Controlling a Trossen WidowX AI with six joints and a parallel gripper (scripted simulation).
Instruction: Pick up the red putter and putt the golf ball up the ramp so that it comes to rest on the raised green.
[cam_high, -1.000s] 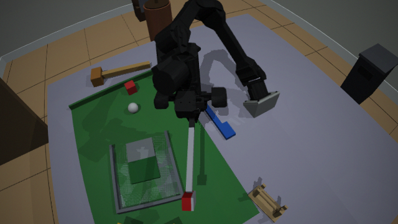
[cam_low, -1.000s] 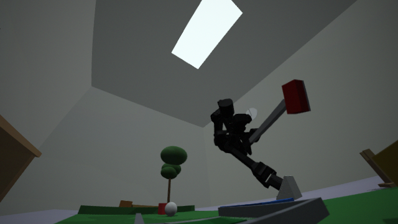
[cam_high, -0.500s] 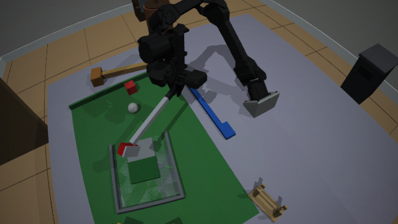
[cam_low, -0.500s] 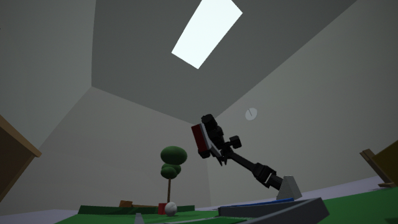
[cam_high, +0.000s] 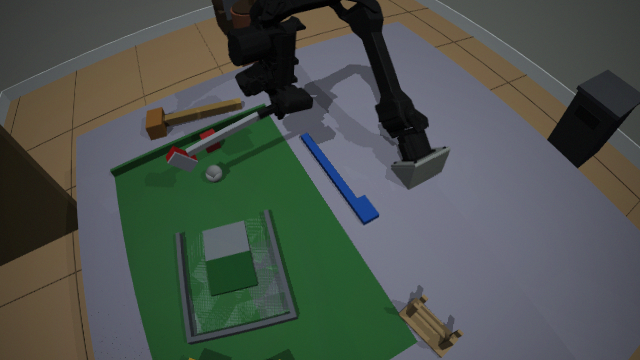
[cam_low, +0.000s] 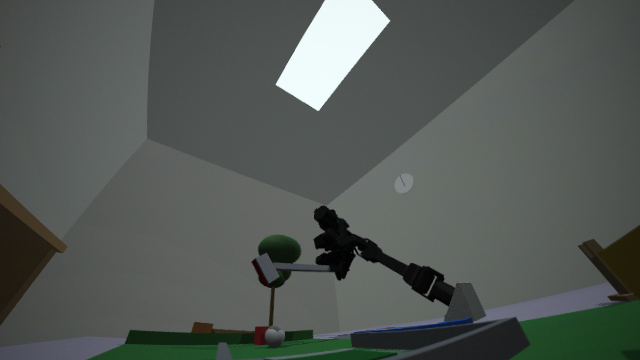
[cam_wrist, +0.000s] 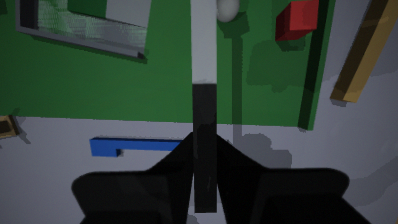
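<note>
Right now my gripper tip is 120 mm short of the red putter and 20 mm below it. The rest, counted from my gripper tip: white golf ball (180 mm ahead, 30 mm to the right, 120 mm below); then wooden rack (50 mm behind, 520 mm to the left, 110 mm below); then dark green back wall (210 mm ahead, 200 mm to the right, 130 mm below).
</note>
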